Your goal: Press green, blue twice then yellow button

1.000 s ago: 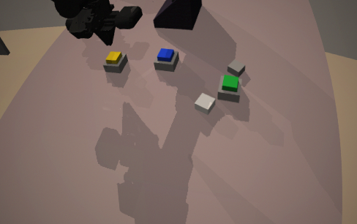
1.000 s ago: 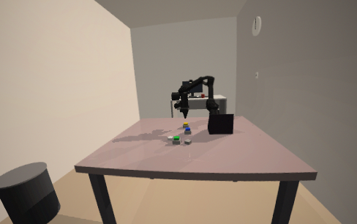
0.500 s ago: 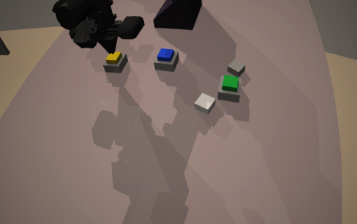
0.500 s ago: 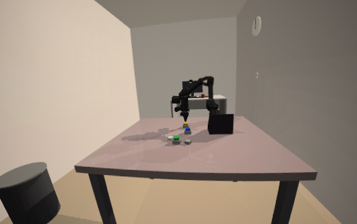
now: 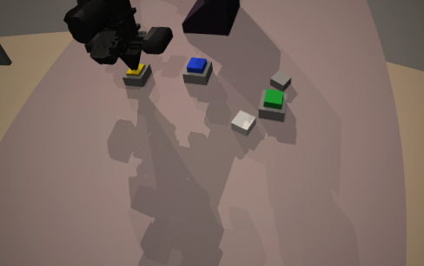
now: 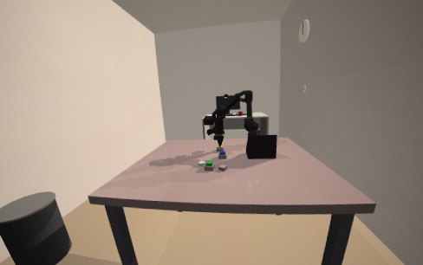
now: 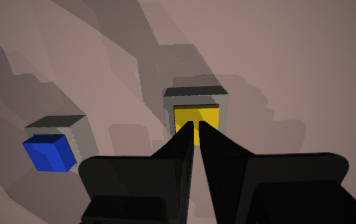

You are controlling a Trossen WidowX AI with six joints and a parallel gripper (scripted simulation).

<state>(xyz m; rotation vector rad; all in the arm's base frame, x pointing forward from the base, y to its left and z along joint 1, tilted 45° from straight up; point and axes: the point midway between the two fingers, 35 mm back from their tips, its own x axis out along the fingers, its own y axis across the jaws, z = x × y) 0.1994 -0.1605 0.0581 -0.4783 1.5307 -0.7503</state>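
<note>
My gripper tip is now 1 cm above the yellow button. Also, from my gripper tip: white block: 24 cm to the left, 12 cm ahead, 2 cm below; blue button: 13 cm to the left, 1 cm behind; green button: 29 cm to the left, 7 cm ahead.
</note>
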